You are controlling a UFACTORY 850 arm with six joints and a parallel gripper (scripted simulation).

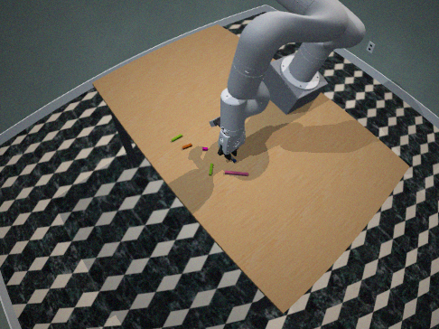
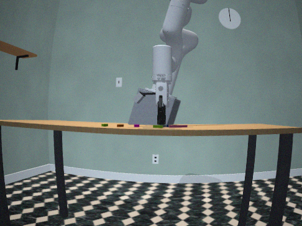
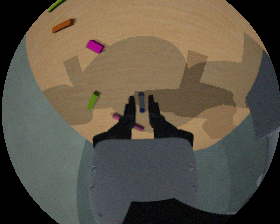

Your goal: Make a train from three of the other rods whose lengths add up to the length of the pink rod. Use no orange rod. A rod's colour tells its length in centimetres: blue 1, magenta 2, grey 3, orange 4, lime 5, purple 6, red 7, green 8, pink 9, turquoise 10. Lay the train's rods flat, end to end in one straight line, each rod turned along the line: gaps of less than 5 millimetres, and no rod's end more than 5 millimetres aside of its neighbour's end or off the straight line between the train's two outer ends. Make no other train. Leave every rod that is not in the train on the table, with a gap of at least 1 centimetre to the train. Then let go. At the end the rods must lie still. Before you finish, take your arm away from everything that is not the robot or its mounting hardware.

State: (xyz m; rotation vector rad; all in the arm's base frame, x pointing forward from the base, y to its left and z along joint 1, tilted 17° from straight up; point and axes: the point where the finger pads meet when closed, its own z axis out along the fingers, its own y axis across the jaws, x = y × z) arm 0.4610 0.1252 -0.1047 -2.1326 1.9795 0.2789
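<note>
The grey rod lies 3 cm below my hand. From my hand the other things lie so: magenta rod (6 cm ahead, 9 cm to the right, 3 cm below); then pink rod (3 cm ahead, 8 cm to the left, 3 cm below); then blue rod (3 cm to the left, 3 cm below).
</note>
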